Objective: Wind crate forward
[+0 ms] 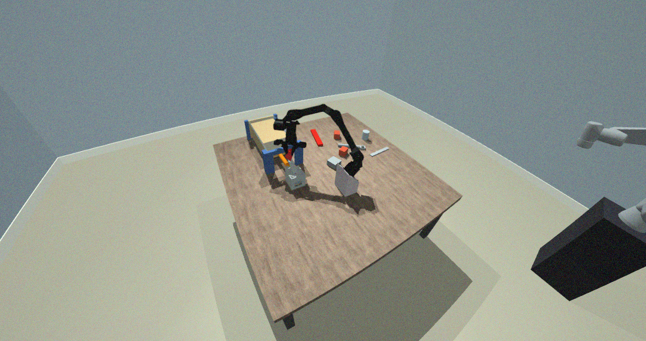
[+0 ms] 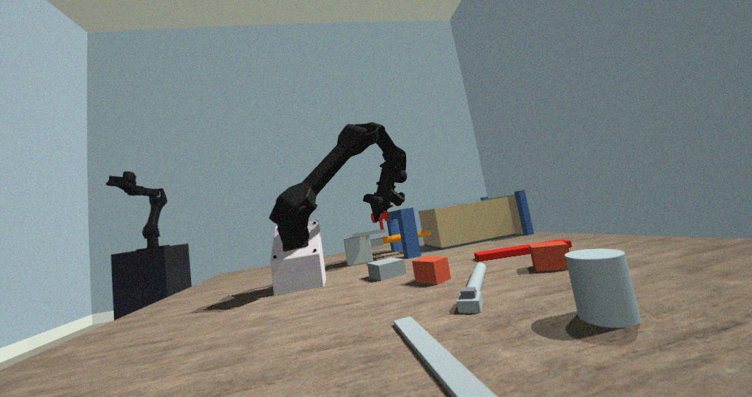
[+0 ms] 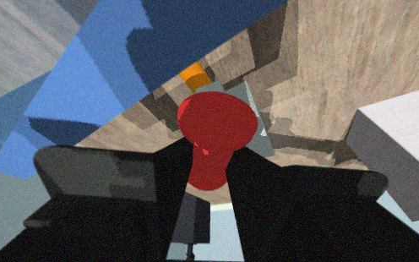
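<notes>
The winch handle lies 30 mm below my gripper tip and 30 mm behind it. The rest, counted from my gripper tip: blue steel frame 70 mm ahead, 30 mm below; then grey winch 100 mm below, 100 mm behind; then red knob 10 mm to the right, 10 mm ahead.
</notes>
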